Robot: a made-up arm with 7 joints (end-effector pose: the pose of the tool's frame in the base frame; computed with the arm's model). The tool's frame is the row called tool. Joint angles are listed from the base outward.
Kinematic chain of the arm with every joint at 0, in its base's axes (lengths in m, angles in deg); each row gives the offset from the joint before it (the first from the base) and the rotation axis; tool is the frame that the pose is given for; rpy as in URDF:
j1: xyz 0 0 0 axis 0.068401 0.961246 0.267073
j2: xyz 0 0.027 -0.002 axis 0.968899 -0.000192 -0.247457
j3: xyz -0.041 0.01 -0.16 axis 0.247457 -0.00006 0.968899
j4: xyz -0.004 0 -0.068 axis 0.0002 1 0.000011
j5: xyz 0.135 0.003 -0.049 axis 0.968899 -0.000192 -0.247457
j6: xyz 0.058 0 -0.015 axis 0.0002 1 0.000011
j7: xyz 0.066 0 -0.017 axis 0.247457 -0.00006 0.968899
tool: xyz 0 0 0 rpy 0 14.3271 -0.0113
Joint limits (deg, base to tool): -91.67..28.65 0..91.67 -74.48..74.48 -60..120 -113..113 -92.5..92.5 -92.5..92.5
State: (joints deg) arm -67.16 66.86 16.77 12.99 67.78 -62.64 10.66
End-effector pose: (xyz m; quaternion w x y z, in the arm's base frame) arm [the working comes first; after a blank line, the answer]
Working (the frame after each row of the table, in the pose's form):
after j1: 0.0000 0.0000 0.0000 0.8331 -0.0378 -0.5317 -0.1477
after j2: 0.0095 0.0253 0.0017 0.6953 0.4856 -0.5278 0.0469
after j3: 0.0959 0.1649 -0.0194 0.6637 0.4309 -0.5891 0.1637
after j4: 0.1384 0.2180 -0.0187 0.7261 0.4097 -0.5102 0.2114
after j5: 0.2167 0.2445 0.0988 0.4105 0.8027 -0.2529 0.3509
after j6: 0.2477 0.2502 0.1498 0.2193 0.8681 -0.4294 -0.1175
after j7: 0.2942 0.2023 0.1637 0.2090 0.8308 -0.5084 -0.0874

0.2942 0.2023 0.1637 0.2707 0.8352 -0.4783 0.0169
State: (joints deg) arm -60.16 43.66 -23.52 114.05 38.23 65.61 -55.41
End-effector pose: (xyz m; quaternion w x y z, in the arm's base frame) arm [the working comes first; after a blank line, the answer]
Working (the frame after each row of the table, in the pose's form):
after j1: 0.0000 0.0000 0.0000 0.8653 -0.0343 -0.4818 -0.1339
after j2: 0.0088 0.0256 0.0008 0.8033 0.3243 -0.4987 -0.0303
after j3: 0.1168 0.1272 -0.0725 0.7968 0.3754 -0.4226 -0.2134
after j4: 0.1713 0.1583 -0.0991 0.7882 0.3835 0.4384 0.1989
after j5: 0.2025 0.2690 -0.1852 0.6392 0.5769 0.5083 -0.0151
after j6: 0.2210 0.3132 -0.2212 0.2618 0.4932 0.7735 0.2998
after j7: 0.1843 0.3704 -0.2168 0.4235 0.0581 0.8725 0.2366

0.1843 0.3704 -0.2168 0.3115 0.0280 0.9185 0.2419
